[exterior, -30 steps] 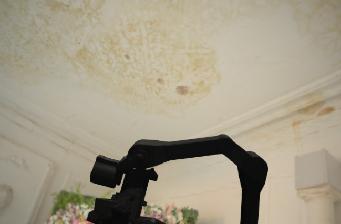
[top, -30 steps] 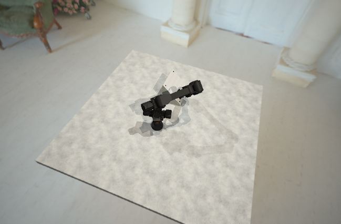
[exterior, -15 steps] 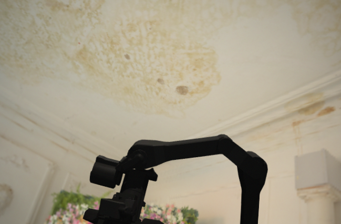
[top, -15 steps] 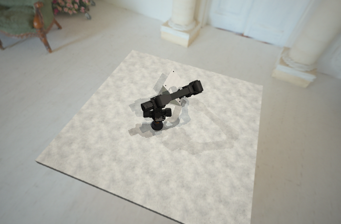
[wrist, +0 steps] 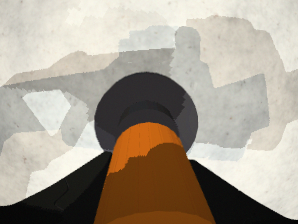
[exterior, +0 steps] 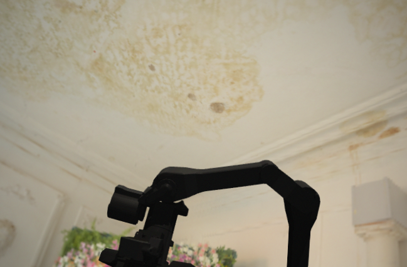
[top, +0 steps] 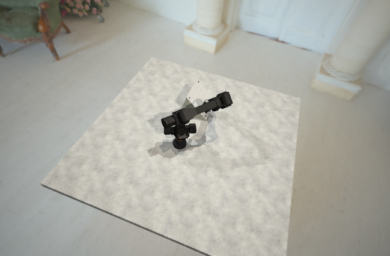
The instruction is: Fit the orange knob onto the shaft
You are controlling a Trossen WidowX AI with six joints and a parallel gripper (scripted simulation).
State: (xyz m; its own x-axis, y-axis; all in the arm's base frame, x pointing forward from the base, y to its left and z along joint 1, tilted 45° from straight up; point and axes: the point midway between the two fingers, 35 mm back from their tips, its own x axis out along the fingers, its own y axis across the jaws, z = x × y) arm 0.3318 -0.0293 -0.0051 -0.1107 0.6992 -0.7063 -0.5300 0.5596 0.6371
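My gripper tip is now 20 mm below the orange knob. The rest, counted from my gripper tip: dark round pedestal: 40 mm below.
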